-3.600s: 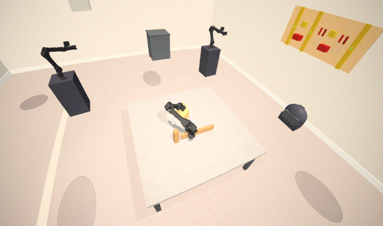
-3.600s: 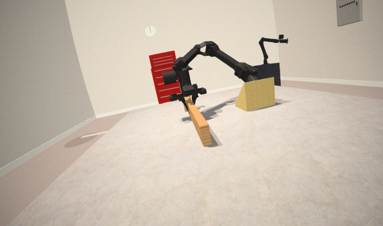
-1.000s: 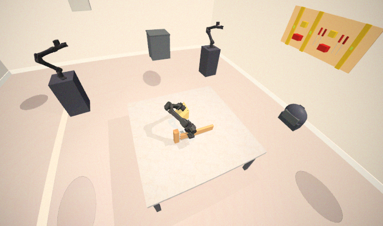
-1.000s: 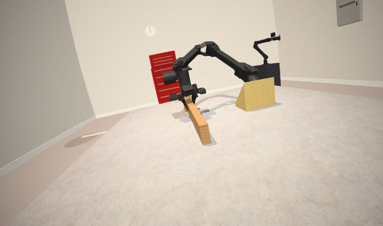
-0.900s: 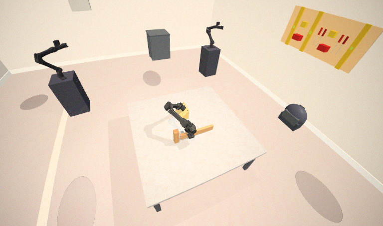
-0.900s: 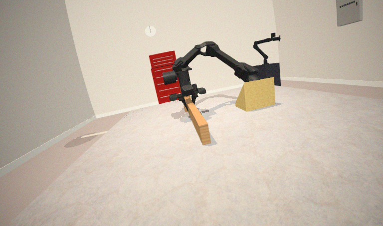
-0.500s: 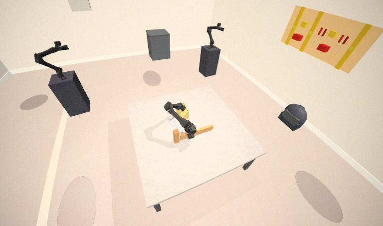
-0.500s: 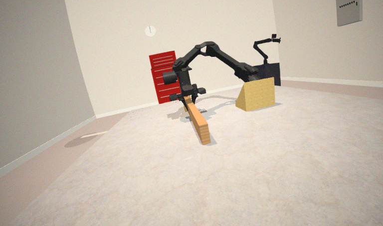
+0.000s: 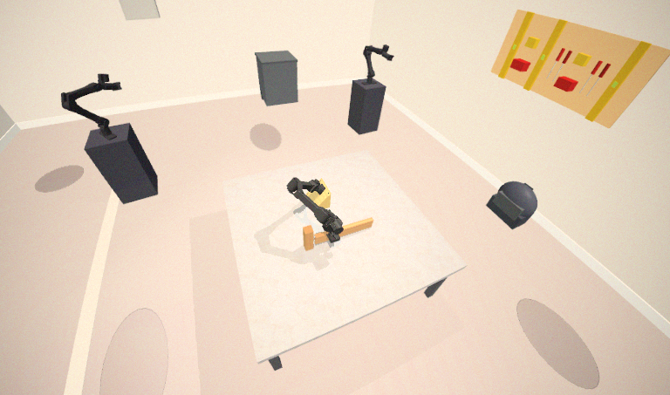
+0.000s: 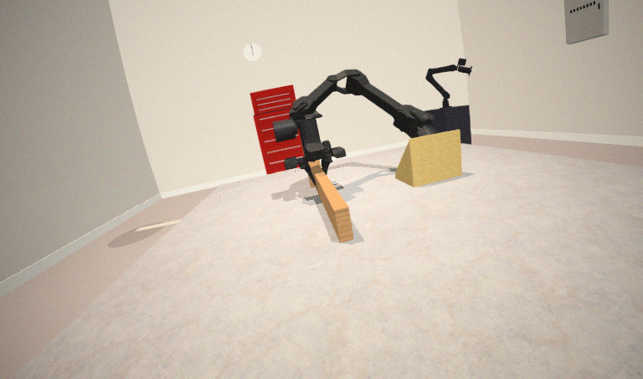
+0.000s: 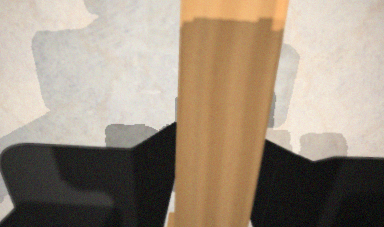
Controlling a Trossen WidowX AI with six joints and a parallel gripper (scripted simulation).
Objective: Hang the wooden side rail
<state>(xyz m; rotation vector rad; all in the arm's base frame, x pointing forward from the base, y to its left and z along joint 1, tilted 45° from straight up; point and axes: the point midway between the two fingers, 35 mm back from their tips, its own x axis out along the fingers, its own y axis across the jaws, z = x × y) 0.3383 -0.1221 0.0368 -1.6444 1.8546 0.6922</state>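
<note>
My gripper tip is now 130 mm to the left of the headboard post, 40 mm below it and 10 mm past it.
</note>
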